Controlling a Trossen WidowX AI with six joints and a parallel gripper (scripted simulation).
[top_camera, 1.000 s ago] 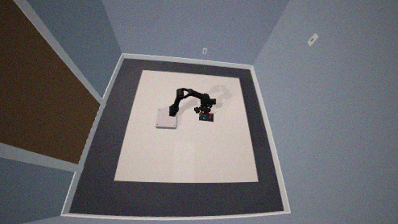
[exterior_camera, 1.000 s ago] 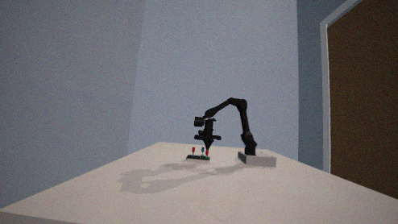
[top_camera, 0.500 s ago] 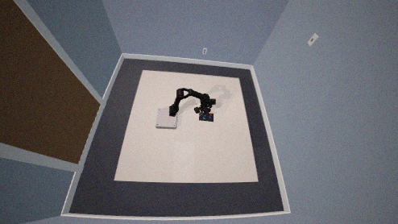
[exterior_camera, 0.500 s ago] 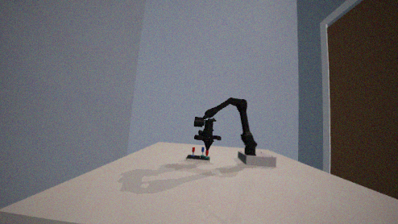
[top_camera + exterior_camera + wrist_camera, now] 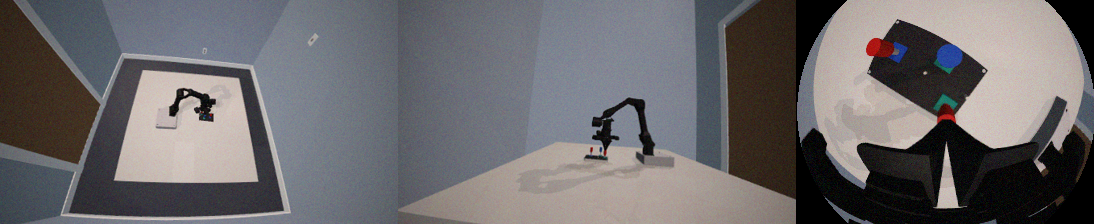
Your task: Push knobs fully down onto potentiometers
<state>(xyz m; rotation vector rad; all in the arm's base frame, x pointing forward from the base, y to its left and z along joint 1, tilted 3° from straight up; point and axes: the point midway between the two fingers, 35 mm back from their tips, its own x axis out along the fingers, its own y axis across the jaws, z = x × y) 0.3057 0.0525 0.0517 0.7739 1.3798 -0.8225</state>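
Now: the red knob 2 cm below my gripper tip. From my gripper tip the other things lie so: blue knob (3 cm ahead, 5 cm to the right, 1 cm below).
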